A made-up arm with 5 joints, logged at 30 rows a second.
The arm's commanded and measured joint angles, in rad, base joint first. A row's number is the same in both.
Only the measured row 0 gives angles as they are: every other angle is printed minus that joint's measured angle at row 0.
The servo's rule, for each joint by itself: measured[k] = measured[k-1] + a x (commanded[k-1-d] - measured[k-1]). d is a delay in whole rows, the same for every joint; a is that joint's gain. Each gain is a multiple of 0.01, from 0.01 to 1. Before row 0 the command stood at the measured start. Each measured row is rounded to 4 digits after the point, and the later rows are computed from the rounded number. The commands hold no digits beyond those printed.
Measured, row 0:
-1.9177, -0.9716, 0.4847, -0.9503, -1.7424
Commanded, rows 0 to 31:
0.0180, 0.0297, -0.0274, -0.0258, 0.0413
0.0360, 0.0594, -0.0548, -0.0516, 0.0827
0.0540, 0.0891, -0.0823, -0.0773, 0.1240
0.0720, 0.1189, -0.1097, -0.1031, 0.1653
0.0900, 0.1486, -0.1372, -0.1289, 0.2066
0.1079, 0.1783, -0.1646, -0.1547, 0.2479
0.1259, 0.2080, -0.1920, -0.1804, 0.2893
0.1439, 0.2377, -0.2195, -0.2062, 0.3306
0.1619, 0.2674, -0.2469, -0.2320, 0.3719
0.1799, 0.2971, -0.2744, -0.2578, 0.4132
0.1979, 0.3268, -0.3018, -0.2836, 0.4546
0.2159, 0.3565, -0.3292, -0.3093, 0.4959
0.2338, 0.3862, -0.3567, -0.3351, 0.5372
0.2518, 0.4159, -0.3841, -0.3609, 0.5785
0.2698, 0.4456, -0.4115, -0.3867, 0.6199
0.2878, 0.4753, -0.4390, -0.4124, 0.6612
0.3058, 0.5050, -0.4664, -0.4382, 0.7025
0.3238, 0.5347, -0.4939, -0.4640, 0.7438
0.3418, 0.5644, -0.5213, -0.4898, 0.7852
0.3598, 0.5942, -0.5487, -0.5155, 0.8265
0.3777, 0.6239, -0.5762, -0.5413, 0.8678
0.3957, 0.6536, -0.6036, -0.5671, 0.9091
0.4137, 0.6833, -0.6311, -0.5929, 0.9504
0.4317, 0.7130, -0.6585, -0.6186, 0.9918
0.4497, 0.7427, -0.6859, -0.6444, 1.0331
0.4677, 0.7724, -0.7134, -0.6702, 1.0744
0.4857, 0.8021, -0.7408, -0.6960, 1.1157
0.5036, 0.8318, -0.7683, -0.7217, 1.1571
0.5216, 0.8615, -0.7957, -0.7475, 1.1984
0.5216, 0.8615, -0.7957, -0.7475, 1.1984
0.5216, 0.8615, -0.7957, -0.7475, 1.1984
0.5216, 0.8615, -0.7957, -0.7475, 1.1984
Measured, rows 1 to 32:
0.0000, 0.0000, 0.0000, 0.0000, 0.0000
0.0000, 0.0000, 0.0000, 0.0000, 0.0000
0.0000, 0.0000, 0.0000, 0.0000, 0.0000
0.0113, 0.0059, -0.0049, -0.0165, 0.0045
0.0269, 0.0166, -0.0139, -0.0390, 0.0131
0.0440, 0.0311, -0.0262, -0.0635, 0.0253
0.0616, 0.0487, -0.0412, -0.0888, 0.0407
0.0795, 0.0687, -0.0585, -0.1145, 0.0589
0.0974, 0.0906, -0.0776, -0.1402, 0.0797
0.1154, 0.1141, -0.0982, -0.1659, 0.1028
0.1334, 0.1388, -0.1200, -0.1917, 0.1279
0.1514, 0.1645, -0.1428, -0.2175, 0.1547
0.1694, 0.1910, -0.1665, -0.2433, 0.1831
0.1874, 0.2182, -0.1909, -0.2691, 0.2130
0.2054, 0.2459, -0.2158, -0.2948, 0.2441
0.2233, 0.2740, -0.2412, -0.3206, 0.2763
0.2413, 0.3024, -0.2669, -0.3464, 0.3095
0.2593, 0.3310, -0.2929, -0.3722, 0.3436
0.2773, 0.3599, -0.3192, -0.3979, 0.3785
0.2953, 0.3889, -0.3457, -0.4237, 0.4141
0.3133, 0.4181, -0.3724, -0.4495, 0.4504
0.3313, 0.4474, -0.3992, -0.4753, 0.4872
0.3493, 0.4768, -0.4261, -0.5010, 0.5245
0.3672, 0.5062, -0.4531, -0.5268, 0.5623
0.3852, 0.5357, -0.4802, -0.5526, 0.6004
0.4032, 0.5652, -0.5074, -0.5784, 0.6389
0.4212, 0.5948, -0.5346, -0.6041, 0.6777
0.4392, 0.6244, -0.5618, -0.6299, 0.7168
0.4572, 0.6540, -0.5891, -0.6557, 0.7561
0.4752, 0.6836, -0.6164, -0.6815, 0.7957
0.4931, 0.7132, -0.6437, -0.7072, 0.8355
0.5111, 0.7429, -0.6711, -0.7330, 0.8754
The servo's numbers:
d 3
a 0.63 0.20 0.18 0.64 0.11

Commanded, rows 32 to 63:
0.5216, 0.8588, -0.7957, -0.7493, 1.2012
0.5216, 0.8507, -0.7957, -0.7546, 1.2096
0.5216, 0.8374, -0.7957, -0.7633, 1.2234
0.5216, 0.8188, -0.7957, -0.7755, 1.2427
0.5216, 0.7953, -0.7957, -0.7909, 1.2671
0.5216, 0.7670, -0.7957, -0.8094, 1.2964
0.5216, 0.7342, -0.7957, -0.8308, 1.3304
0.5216, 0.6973, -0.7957, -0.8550, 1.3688
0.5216, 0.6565, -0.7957, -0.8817, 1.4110
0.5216, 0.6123, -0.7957, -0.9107, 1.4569
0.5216, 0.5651, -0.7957, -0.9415, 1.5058
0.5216, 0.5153, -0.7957, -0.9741, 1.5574
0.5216, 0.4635, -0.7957, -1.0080, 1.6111
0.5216, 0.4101, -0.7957, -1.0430, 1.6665
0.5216, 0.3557, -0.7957, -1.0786, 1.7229
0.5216, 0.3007, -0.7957, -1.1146, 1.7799
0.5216, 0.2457, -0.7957, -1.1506, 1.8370
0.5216, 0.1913, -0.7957, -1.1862, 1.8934
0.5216, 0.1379, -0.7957, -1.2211, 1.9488
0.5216, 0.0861, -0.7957, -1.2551, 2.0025
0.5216, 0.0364, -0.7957, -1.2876, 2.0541
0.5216, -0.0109, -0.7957, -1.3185, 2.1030
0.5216, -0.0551, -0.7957, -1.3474, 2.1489
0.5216, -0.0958, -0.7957, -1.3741, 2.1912
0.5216, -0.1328, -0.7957, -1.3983, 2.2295
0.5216, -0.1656, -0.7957, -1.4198, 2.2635
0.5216, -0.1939, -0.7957, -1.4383, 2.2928
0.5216, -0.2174, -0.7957, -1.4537, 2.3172
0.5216, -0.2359, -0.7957, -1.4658, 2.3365
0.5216, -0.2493, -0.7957, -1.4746, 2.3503
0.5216, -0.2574, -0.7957, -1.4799, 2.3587
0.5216, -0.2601, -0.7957, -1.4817, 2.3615
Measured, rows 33 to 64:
0.5177, 0.7666, -0.6935, -0.7423, 0.9109
0.5202, 0.7856, -0.7119, -0.7456, 0.9425
0.5211, 0.8008, -0.7270, -0.7468, 0.9706
0.5214, 0.8124, -0.7394, -0.7484, 0.9960
0.5215, 0.8201, -0.7495, -0.7524, 1.0195
0.5216, 0.8236, -0.7578, -0.7594, 1.0419
0.5216, 0.8226, -0.7646, -0.7697, 1.0640
0.5216, 0.8171, -0.7702, -0.7833, 1.0863
0.5216, 0.8071, -0.7748, -0.8000, 1.1094
0.5216, 0.7925, -0.7786, -0.8197, 1.1337
0.5216, 0.7735, -0.7817, -0.8423, 1.1596
0.5216, 0.7501, -0.7842, -0.8675, 1.1873
0.5216, 0.7225, -0.7863, -0.8951, 1.2170
0.5216, 0.6910, -0.7880, -0.9248, 1.2488
0.5216, 0.6559, -0.7894, -0.9564, 1.2827
0.5216, 0.6174, -0.7905, -0.9894, 1.3188
0.5216, 0.5759, -0.7914, -1.0237, 1.3570
0.5216, 0.5319, -0.7922, -1.0588, 1.3972
0.5216, 0.4857, -0.7928, -1.0945, 1.4393
0.5216, 0.4377, -0.7933, -1.1304, 1.4830
0.5216, 0.3884, -0.7937, -1.1661, 1.5281
0.5216, 0.3383, -0.7941, -1.2013, 1.5744
0.5216, 0.2879, -0.7944, -1.2357, 1.6215
0.5216, 0.2376, -0.7946, -1.2689, 1.6691
0.5216, 0.1879, -0.7948, -1.3006, 1.7168
0.5216, 0.1393, -0.7950, -1.3306, 1.7643
0.5216, 0.0923, -0.7951, -1.3584, 1.8113
0.5216, 0.0473, -0.7952, -1.3839, 1.8573
0.5216, 0.0047, -0.7953, -1.4069, 1.9020
0.5216, -0.0350, -0.7954, -1.4270, 1.9450
0.5216, -0.0715, -0.7955, -1.4441, 1.9859
0.5216, -0.1044, -0.7955, -1.4580, 2.0245

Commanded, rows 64 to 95:
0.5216, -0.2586, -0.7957, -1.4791, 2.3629
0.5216, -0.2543, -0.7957, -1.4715, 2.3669
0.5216, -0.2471, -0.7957, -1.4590, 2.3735
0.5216, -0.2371, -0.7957, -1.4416, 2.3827
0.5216, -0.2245, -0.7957, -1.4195, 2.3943
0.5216, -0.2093, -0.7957, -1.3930, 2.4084
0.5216, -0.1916, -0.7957, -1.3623, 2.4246
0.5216, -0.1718, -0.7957, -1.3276, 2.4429
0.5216, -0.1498, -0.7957, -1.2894, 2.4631
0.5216, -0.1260, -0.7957, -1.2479, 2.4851
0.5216, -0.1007, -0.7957, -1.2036, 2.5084
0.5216, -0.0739, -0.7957, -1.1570, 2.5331
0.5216, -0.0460, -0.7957, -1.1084, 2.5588
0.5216, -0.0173, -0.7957, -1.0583, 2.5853
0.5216, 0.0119, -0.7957, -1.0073, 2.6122
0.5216, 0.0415, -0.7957, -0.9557, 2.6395
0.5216, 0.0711, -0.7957, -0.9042, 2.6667
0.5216, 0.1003, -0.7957, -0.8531, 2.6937
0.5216, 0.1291, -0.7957, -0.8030, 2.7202
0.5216, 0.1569, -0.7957, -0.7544, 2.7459
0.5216, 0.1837, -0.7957, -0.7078, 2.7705
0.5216, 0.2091, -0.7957, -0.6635, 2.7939
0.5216, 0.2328, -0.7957, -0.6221, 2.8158
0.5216, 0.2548, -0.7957, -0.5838, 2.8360
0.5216, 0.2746, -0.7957, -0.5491, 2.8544
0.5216, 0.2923, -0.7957, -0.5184, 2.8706
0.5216, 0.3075, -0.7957, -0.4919, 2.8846
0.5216, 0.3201, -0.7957, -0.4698, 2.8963
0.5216, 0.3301, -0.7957, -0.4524, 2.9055
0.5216, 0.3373, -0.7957, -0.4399, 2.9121
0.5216, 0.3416, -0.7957, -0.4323, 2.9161
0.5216, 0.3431, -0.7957, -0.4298, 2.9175
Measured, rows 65 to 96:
0.5216, -0.1334, -0.7955, -1.4686, 2.0603
0.5216, -0.1582, -0.7955, -1.4758, 2.0931
0.5216, -0.1786, -0.7955, -1.4796, 2.1226
0.5216, -0.1946, -0.7955, -1.4793, 2.1490
0.5216, -0.2065, -0.7955, -1.4743, 2.1730
0.5216, -0.2146, -0.7955, -1.4645, 2.1951
0.5216, -0.2191, -0.7955, -1.4498, 2.2157
0.5216, -0.2202, -0.7955, -1.4304, 2.2353
0.5216, -0.2180, -0.7955, -1.4065, 2.2543
0.5216, -0.2127, -0.7955, -1.3782, 2.2730
0.5216, -0.2045, -0.7955, -1.3458, 2.2917
0.5216, -0.1936, -0.7955, -1.3097, 2.3106
0.5216, -0.1801, -0.7955, -1.2701, 2.3298
0.5216, -0.1642, -0.7955, -1.2275, 2.3494
0.5216, -0.1461, -0.7955, -1.1824, 2.3696
0.5216, -0.1261, -0.7955, -1.1350, 2.3904
0.5216, -0.1043, -0.7955, -1.0859, 2.4118
0.5216, -0.0811, -0.7955, -1.0356, 2.4338
0.5216, -0.0566, -0.7955, -0.9845, 2.4564
0.5216, -0.0311, -0.7955, -0.9331, 2.4795
0.5216, -0.0048, -0.7955, -0.8819, 2.5031
0.5216, 0.0220, -0.7955, -0.8314, 2.5270
0.5216, 0.0490, -0.7955, -0.7821, 2.5511
0.5216, 0.0759, -0.7955, -0.7345, 2.5752
0.5216, 0.1025, -0.7955, -0.6891, 2.5993
0.5216, 0.1286, -0.7955, -0.6462, 2.6231
0.5216, 0.1538, -0.7955, -0.6063, 2.6465
0.5216, 0.1780, -0.7955, -0.5697, 2.6694
0.5216, 0.2009, -0.7955, -0.5369, 2.6915
0.5216, 0.2222, -0.7955, -0.5081, 2.7127
0.5216, 0.2418, -0.7955, -0.4836, 2.7329
0.5216, 0.2595, -0.7955, -0.4636, 2.7519

